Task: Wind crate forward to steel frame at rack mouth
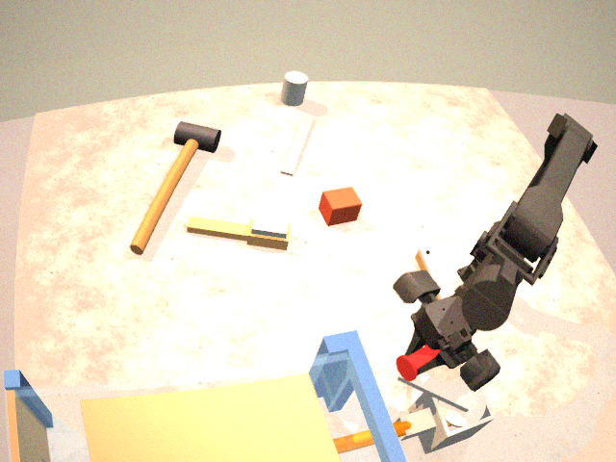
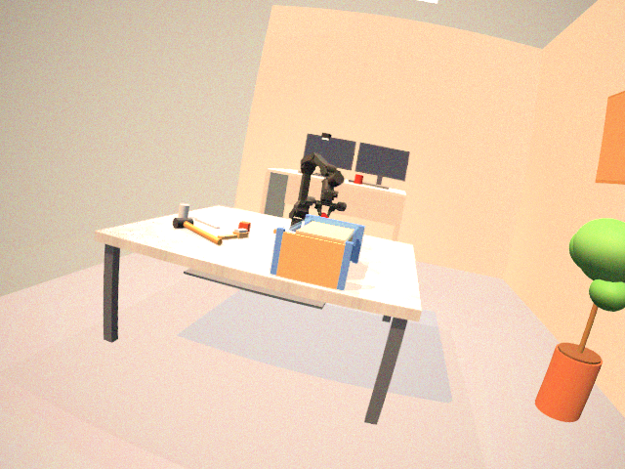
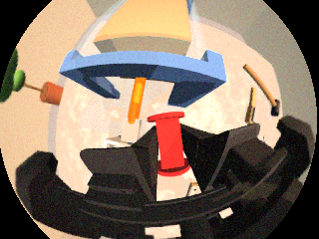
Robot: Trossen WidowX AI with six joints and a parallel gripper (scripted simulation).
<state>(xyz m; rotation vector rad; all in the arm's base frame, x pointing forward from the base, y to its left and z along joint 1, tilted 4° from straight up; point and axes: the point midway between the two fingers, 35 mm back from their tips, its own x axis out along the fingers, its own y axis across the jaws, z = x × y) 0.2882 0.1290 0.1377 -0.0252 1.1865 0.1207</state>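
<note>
Right now the crank handle is 4 cm behind my gripper tip, 3 cm to the left of it and 3 cm below it. The rest, counted from my gripper tip: yellow hand tool (6 cm ahead, 39 cm to the right, 12 cm below); hand winch (9 cm behind, 7 cm to the left, 10 cm below); red knob (2 cm behind).
</note>
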